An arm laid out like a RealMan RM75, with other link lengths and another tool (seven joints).
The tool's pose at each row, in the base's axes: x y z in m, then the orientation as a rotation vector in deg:
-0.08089 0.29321 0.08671 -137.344 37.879 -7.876
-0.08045 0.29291 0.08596 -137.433 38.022 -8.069
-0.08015 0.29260 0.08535 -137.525 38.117 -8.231
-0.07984 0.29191 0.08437 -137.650 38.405 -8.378
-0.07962 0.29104 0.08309 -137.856 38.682 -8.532
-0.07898 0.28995 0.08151 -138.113 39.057 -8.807
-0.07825 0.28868 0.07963 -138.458 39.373 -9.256
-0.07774 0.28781 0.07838 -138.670 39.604 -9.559
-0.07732 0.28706 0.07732 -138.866 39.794 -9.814
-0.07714 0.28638 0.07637 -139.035 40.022 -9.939
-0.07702 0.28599 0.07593 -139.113 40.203 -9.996
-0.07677 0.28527 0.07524 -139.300 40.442 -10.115
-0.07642 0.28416 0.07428 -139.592 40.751 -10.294
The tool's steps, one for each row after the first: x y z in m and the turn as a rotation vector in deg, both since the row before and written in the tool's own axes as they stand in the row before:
0.00058 0.00047 0.00054 -0.088 0.192 0.030
0.00045 0.00045 0.00039 -0.085 0.156 0.004
0.00067 0.00093 0.00048 -0.164 0.208 0.131
0.00070 0.00126 0.00060 -0.237 0.222 0.102
0.00119 0.00141 0.00084 -0.291 0.343 0.127
0.00137 0.00166 0.00102 -0.335 0.462 0.024
0.00094 0.00111 0.00068 -0.212 0.313 0.033
0.00079 0.00095 0.00058 -0.194 0.264 0.021
0.00054 0.00094 0.00047 -0.198 0.179 0.083
0.00032 0.00047 0.00019 -0.111 0.104 0.089
0.00062 0.00078 0.00026 -0.219 0.181 0.087
0.00092 0.00116 0.00031 -0.326 0.259 0.094

